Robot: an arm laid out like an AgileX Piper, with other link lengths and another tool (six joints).
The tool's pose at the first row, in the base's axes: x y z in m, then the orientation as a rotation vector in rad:
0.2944, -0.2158, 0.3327, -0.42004, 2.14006, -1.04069
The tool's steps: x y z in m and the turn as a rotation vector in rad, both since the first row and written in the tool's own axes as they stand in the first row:
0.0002, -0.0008, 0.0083, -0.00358, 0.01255, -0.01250
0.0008, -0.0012, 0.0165, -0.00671, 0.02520, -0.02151
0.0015, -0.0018, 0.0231, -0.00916, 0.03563, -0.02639
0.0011, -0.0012, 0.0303, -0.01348, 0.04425, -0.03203
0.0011, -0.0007, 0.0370, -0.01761, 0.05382, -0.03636
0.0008, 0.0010, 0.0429, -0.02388, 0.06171, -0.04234
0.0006, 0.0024, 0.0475, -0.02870, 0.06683, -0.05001
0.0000, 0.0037, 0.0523, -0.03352, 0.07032, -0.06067
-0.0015, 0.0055, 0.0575, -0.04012, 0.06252, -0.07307
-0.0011, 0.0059, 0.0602, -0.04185, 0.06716, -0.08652
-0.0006, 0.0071, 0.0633, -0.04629, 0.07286, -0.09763
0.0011, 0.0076, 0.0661, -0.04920, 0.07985, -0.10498
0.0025, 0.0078, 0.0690, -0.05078, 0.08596, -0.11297
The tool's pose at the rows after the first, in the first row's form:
0.3002, -0.2210, 0.3297, -0.43016, 2.15325, -1.04922
0.3057, -0.2261, 0.3263, -0.43618, 2.16626, -1.05630
0.3099, -0.2305, 0.3236, -0.43823, 2.17693, -1.06085
0.3154, -0.2339, 0.3203, -0.44283, 2.18712, -1.06312
0.3202, -0.2373, 0.3171, -0.44546, 2.19806, -1.06523
0.3247, -0.2393, 0.3134, -0.45174, 2.20879, -1.06530
0.3281, -0.2408, 0.3104, -0.46047, 2.21614, -1.06667
0.3320, -0.2423, 0.3076, -0.47334, 2.22197, -1.06903
0.3368, -0.2433, 0.3047, -0.49403, 2.21869, -1.06572
0.3385, -0.2447, 0.3031, -0.50814, 2.22349, -1.07333
0.3404, -0.2460, 0.3006, -0.52049, 2.23089, -1.07720
0.3412, -0.2481, 0.2982, -0.52727, 2.23863, -1.08113
0.3423, -0.2504, 0.2962, -0.53454, 2.24475, -1.08647

